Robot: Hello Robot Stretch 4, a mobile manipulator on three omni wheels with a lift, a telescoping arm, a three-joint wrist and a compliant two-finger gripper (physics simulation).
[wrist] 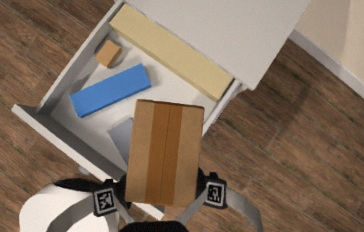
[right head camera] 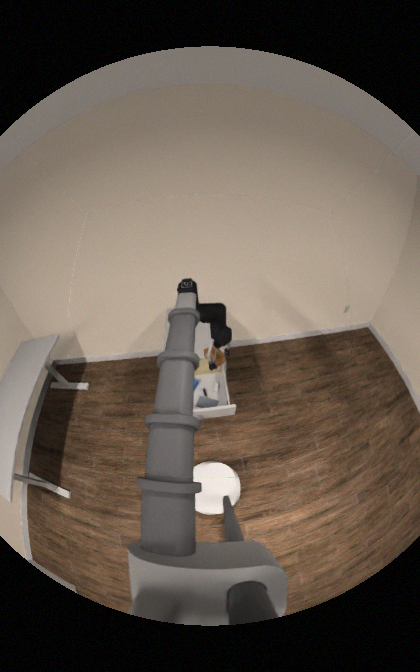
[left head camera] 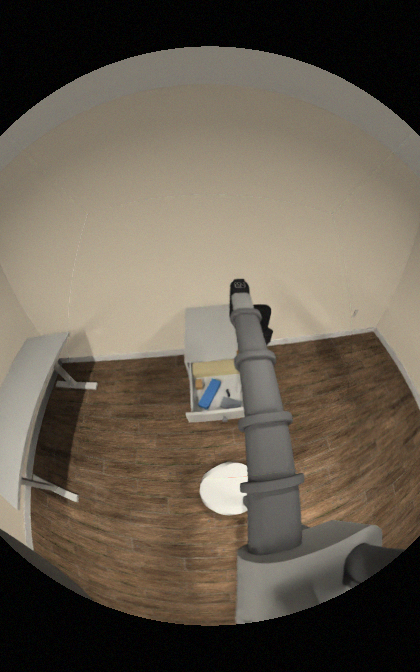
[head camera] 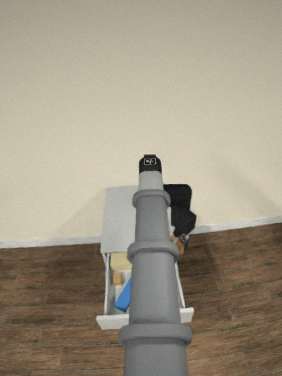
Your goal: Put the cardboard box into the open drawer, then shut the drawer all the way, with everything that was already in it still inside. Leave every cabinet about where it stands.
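Places are measured from the robot's base along level axes (x ahead, y left, z up), in centimetres.
Pixels of known places: end effector, tool point: [wrist: 161, 185].
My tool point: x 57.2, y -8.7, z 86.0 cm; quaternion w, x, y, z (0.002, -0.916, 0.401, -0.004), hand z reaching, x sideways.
Behind a point stands the place of what it marks.
The cardboard box [wrist: 165, 145] @(x 60.8, y -6.3, z 89.5 cm) [right head camera: 214, 356] is held between the fingers of my gripper [wrist: 162, 189] @(x 57.2, y -8.7, z 86.0 cm) [right head camera: 219, 358], over the right part of the open drawer [wrist: 75, 151] @(x 45.3, y 6.7, z 59.8 cm) [left head camera: 212, 416] [head camera: 112, 321] @(x 42.6, y 17.9, z 57.2 cm) in the wrist view. Its height above the drawer is hard to tell. In the drawer lie a long yellow block [wrist: 170, 52] @(x 76.5, y 6.1, z 54.4 cm) [left head camera: 215, 368] at the back, a blue block [wrist: 111, 91] @(x 59.9, y 11.3, z 52.4 cm) [left head camera: 209, 393], a small orange-brown block [wrist: 108, 54] @(x 66.5, y 18.3, z 52.3 cm) [left head camera: 199, 384], a grey piece [wrist: 122, 137] @(x 52.8, y 2.0, z 50.3 cm) [right head camera: 207, 401] partly hidden by the box, a small dark item [right head camera: 205, 392] and a small white item [right head camera: 216, 386].
The grey cabinet [head camera: 118, 220] @(x 99.4, y 20.0, z 61.7 cm) [left head camera: 210, 332] [wrist: 225, 35] @(x 85.4, y -2.0, z 61.7 cm) stands against the wall, partly hidden by my arm. A grey table [left head camera: 30, 380] [right head camera: 25, 390] stands at the left. My round white base [left head camera: 222, 489] [right head camera: 216, 485] is in front of the drawer.
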